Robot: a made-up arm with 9 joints. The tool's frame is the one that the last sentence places.
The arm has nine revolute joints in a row. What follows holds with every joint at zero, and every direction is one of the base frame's. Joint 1 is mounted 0.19 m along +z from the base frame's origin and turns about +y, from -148.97 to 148.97 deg. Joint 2 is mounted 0.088 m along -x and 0.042 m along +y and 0.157 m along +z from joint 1 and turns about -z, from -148.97 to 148.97 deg. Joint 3 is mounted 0.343 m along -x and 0.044 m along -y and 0.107 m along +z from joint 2 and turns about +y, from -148.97 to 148.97 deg. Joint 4 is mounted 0.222 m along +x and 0.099 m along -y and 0.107 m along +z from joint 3 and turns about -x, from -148.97 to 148.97 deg. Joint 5 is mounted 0.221 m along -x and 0.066 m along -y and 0.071 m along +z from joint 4 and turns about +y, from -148.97 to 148.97 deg. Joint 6 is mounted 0.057 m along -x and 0.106 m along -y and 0.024 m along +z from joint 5 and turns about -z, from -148.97 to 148.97 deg. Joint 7 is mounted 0.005 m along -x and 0.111 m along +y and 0.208 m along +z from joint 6 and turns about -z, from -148.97 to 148.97 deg. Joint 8 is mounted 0.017 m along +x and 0.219 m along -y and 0.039 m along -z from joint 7 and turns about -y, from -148.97 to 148.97 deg. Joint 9 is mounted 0.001 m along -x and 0.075 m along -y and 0.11 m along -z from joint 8 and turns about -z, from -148.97 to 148.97 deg. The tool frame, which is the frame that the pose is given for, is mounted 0.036 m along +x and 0.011 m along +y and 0.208 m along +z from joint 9; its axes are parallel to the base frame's.
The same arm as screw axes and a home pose.
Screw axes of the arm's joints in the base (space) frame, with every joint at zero. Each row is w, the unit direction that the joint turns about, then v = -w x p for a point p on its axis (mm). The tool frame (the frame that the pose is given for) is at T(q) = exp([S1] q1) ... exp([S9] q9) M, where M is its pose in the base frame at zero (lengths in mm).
S1 = (0, 1, 0, -190, 0, 0)
S2 = (0, 0, -1, -42, -88, 0)
S3 = (0, 1, 0, -454, 0, -431)
S4 = (-1, 0, 0, 0, -561, -101)
S5 = (0, 1, 0, -632, 0, -430)
S6 = (0, 0, -1, 273, -487, 0)
S7 = (0, 0, -1, 162, -492, 0)
S8 = (0, -1, 0, 825, 0, 475)
S9 = (0, 0, -1, 456, -476, 0)
M: xyz -440 -445 923 (mm) quaternion w x y z 1 0 0 0
Joint limits (deg, base to tool): -148.97..148.97 -148.97..148.97 -148.97..148.97 -148.97..148.97 -148.97..148.97 -148.97..148.97 -148.97..148.97 -148.97..148.97 -148.97..148.97

